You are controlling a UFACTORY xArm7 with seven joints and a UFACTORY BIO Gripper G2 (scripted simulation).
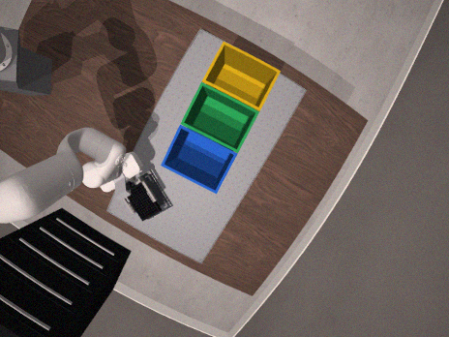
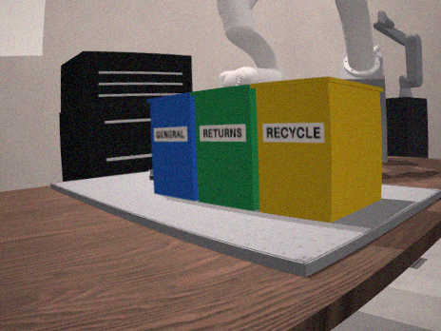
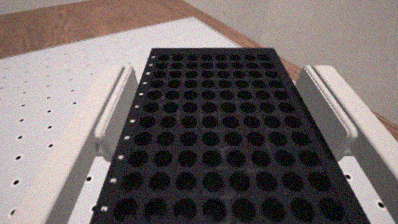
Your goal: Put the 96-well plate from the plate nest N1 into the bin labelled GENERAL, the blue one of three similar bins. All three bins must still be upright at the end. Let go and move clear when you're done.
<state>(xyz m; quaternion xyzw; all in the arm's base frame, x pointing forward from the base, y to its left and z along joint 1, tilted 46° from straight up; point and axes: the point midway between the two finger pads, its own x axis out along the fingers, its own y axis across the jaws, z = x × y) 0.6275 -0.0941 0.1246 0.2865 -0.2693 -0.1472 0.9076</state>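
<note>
Right now my hand is 80 mm above the plate nest N1. From my hand the other things lie so: black 96-well plate: 10 mm below; then green returns bin: 390 mm to the left, 50 mm behind, 10 mm above; then blue general bin: 270 mm to the left, 10 mm ahead, 10 mm above.
</note>
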